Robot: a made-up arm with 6 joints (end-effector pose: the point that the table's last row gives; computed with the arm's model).
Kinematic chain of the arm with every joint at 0, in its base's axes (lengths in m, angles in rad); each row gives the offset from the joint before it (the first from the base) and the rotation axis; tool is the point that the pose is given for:
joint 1: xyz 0 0 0.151 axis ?
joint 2: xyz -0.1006 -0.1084 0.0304 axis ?
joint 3: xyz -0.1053 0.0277 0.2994 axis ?
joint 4: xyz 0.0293 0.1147 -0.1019 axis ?
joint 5: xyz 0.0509 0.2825 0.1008 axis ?
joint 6: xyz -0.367 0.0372 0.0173 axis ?
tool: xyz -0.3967 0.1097 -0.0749
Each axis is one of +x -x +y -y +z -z.
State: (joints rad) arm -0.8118 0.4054 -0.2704 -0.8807 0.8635 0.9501
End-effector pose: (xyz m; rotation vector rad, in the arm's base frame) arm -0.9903 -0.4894 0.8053 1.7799 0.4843 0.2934
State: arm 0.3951 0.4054 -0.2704 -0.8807 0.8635 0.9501
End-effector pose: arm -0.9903 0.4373 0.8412 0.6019 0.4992 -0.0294
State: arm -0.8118 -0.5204 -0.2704 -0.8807 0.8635 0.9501
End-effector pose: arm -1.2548 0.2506 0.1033 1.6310 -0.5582 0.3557
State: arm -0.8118 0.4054 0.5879 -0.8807 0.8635 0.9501
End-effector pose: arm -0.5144 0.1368 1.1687 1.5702 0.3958 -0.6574
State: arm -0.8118 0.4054 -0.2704 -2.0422 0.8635 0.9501
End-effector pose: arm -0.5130 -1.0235 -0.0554 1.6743 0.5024 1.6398
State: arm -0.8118 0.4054 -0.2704 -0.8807 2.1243 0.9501
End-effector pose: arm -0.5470 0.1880 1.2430 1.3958 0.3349 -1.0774
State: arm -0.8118 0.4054 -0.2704 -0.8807 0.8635 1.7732
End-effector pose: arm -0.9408 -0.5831 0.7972 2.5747 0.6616 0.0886
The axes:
joint 1: -x
joint 2: +y
joint 3: -z
joint 4: -z
joint 5: -z
joint 6: +x

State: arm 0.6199 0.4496 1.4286 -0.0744 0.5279 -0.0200
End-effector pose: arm 0.6079 0.4613 -0.2355 -0.8546 -0.2610 -1.9239
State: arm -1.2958 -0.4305 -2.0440 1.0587 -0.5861 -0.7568
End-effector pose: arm -0.6263 -0.1762 -0.4976 0.0850 -1.4875 0.5085
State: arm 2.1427 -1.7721 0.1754 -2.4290 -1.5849 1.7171
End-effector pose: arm -0.5947 0.0665 -0.2550 1.7129 -1.1924 1.1742
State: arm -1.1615 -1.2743 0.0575 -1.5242 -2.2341 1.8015
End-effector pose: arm -0.4195 -0.2733 0.7548 -0.6438 0.9442 1.6138
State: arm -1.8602 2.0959 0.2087 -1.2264 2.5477 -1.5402
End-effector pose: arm 0.2420 -0.4859 1.0276 -1.3220 0.6481 1.6419
